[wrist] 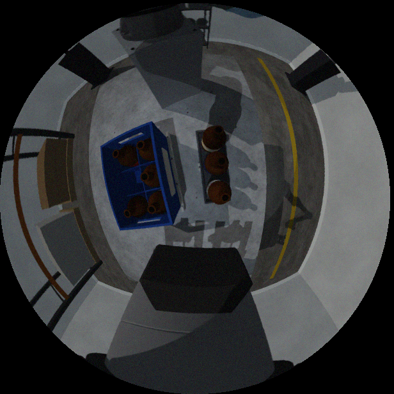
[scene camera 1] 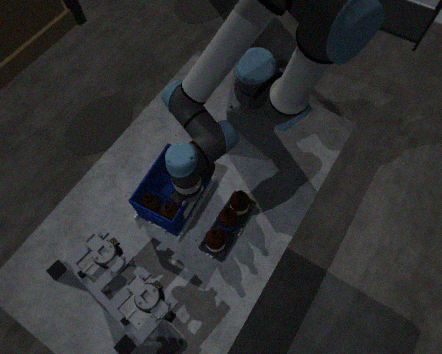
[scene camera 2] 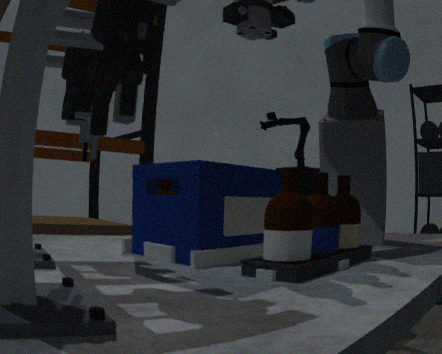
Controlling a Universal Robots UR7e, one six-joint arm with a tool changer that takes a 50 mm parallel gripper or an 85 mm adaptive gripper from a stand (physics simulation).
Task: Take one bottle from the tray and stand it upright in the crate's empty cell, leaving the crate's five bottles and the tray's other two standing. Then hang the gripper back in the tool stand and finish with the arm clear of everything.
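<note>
The blue crate holds five brown bottles; in the wrist view its left middle cell is empty. Three bottles stand upright in a row on the dark tray: one white-labelled, one blue-labelled, one cream-labelled. The arm's bare tool flange is high above the crate with no gripper on it. Grippers hang dark in the tool stand; their finger openings are unclear.
The tool stand's top, with two round couplings, rises beside the crate and tray. The arm base's pedestal stands behind them. A black block on the wrist fills the lower wrist view. Storage racks stand beyond the table.
</note>
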